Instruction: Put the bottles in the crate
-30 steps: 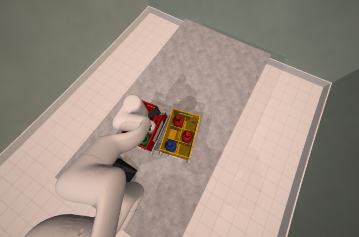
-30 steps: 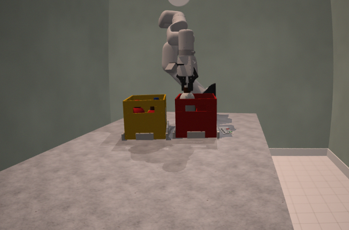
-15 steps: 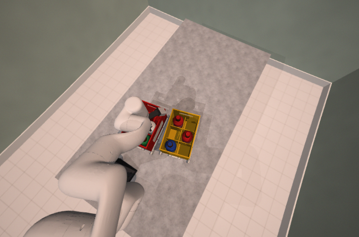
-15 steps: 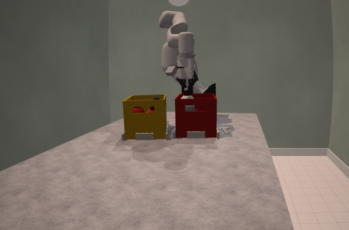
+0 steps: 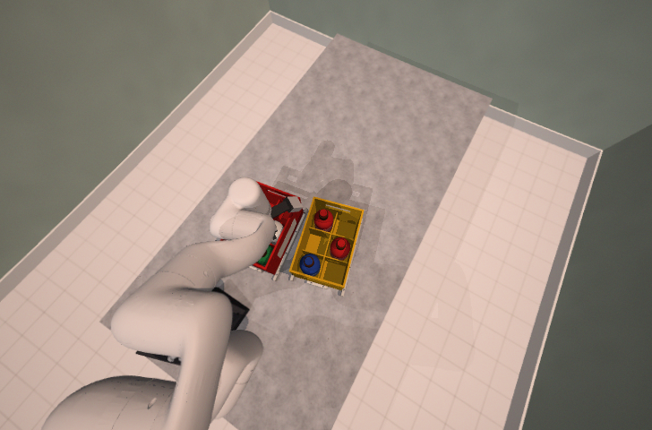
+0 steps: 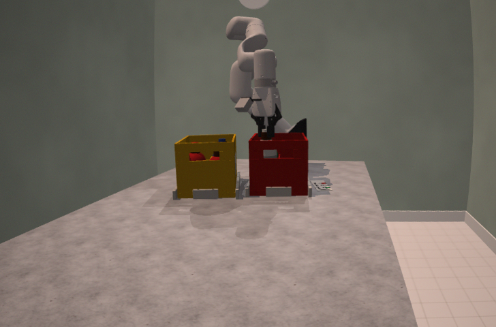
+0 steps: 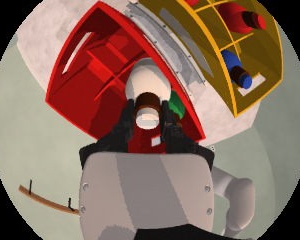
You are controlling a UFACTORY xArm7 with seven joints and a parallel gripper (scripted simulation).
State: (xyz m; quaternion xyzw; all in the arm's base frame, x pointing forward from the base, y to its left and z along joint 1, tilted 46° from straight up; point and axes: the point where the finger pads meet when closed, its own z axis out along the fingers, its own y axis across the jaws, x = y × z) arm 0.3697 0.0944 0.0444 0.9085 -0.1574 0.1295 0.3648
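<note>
My gripper is now 7 cm above the white bottle. Also, from my hand: blue bottle 17 cm to the right, 11 cm below, 1 cm behind; green-labelled bottle 11 cm below, 8 cm behind, 2 cm to the right; red crate 11 cm below, 4 cm to the left, 1 cm behind.
</note>
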